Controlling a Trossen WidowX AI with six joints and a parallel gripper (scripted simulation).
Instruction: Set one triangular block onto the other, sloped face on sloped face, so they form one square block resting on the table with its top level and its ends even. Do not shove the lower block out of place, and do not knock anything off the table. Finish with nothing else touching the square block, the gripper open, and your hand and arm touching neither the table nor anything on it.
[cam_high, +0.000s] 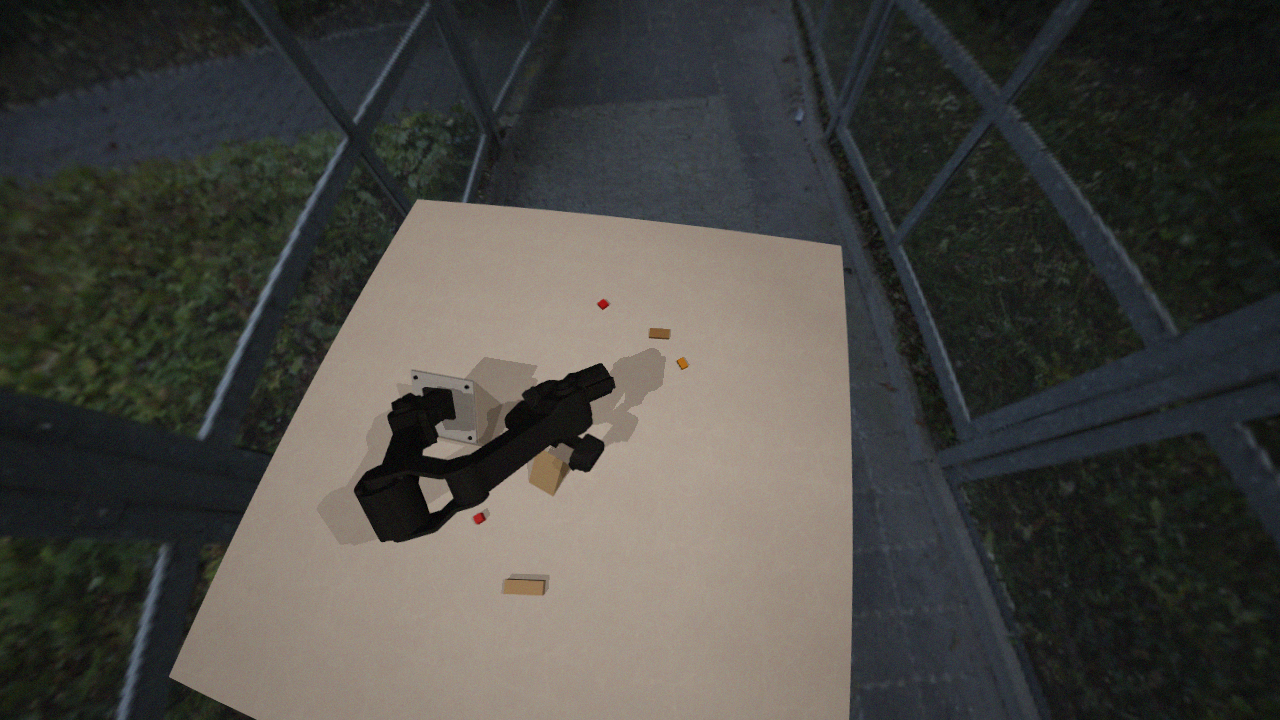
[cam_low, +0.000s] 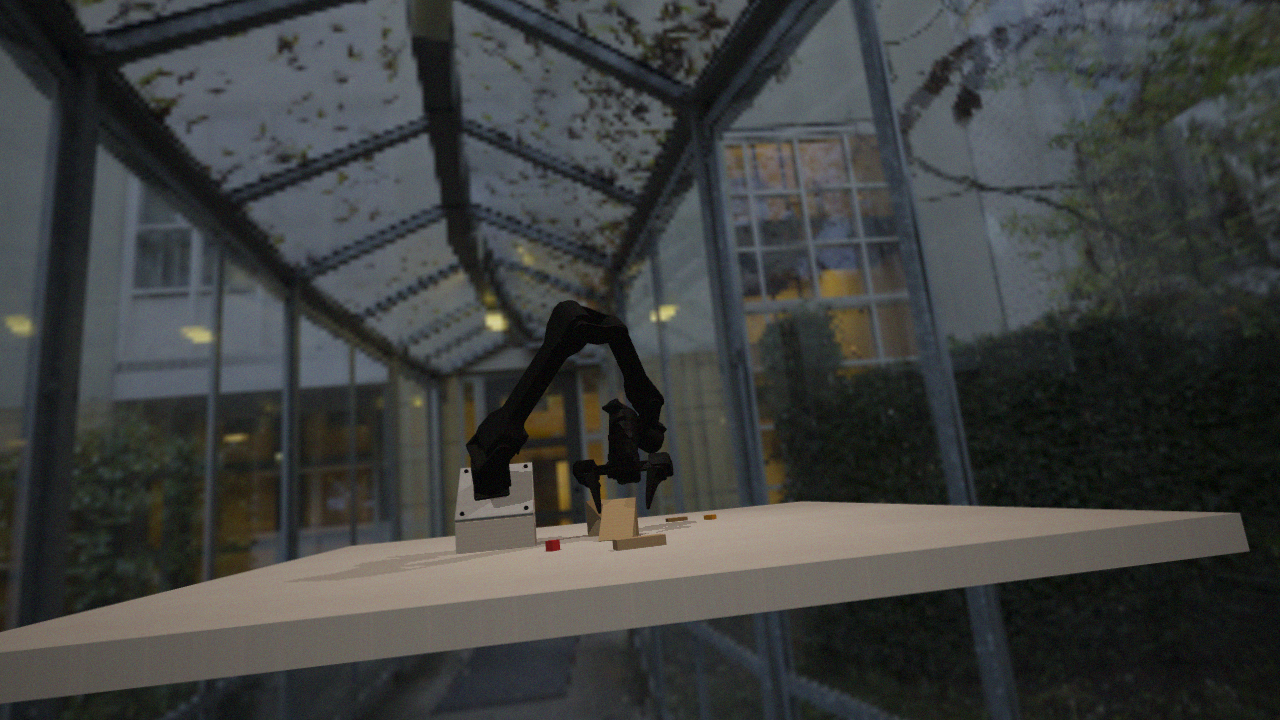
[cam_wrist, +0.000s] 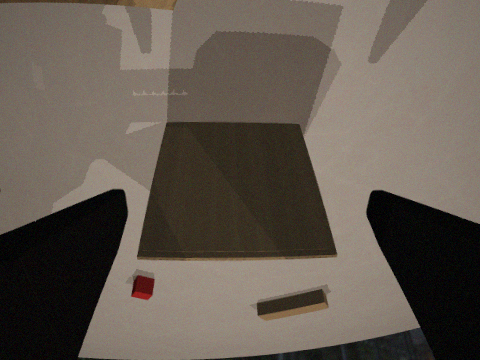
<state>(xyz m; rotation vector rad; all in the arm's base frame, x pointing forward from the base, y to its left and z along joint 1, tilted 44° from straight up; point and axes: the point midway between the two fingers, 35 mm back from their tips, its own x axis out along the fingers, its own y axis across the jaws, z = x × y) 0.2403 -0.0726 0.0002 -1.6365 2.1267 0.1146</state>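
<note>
Right now my gripper tip is 140 mm to the left of the red cube, 140 mm past it and 40 mm above it. Also, from my gripper tip: small brown block (330 mm to the left, 180 mm ahead, 40 mm below); orange piece (250 mm to the left, 240 mm ahead, 40 mm below); flat wooden piece (240 mm to the right, 40 mm below, 20 mm behind).
</note>
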